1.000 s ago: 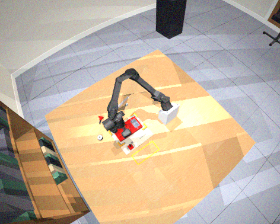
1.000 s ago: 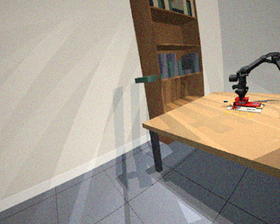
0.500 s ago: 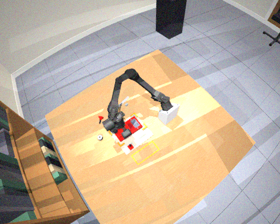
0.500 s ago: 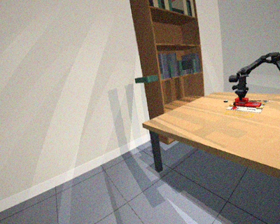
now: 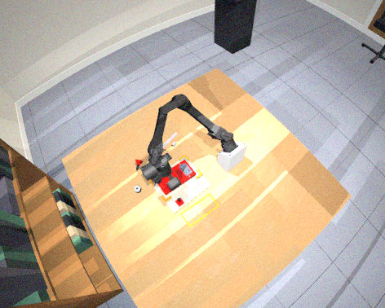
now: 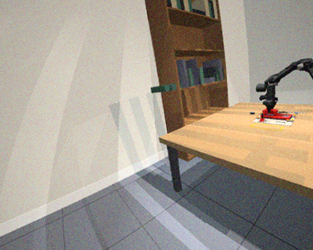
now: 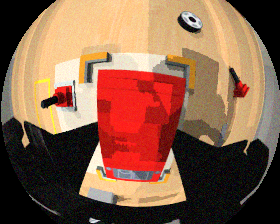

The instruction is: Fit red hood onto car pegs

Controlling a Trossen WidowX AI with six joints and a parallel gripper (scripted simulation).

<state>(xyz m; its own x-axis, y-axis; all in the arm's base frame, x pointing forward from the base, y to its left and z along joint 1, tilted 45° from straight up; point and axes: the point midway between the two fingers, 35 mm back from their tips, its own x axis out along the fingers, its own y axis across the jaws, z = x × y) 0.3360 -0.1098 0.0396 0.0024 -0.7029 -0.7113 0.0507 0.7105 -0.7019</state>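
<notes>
My gripper tip is 10 mm below the red hood. Also, from my gripper tip: grey engine block (20 mm below); then grey bar (120 mm behind, 210 mm to the right, 50 mm below).
</notes>
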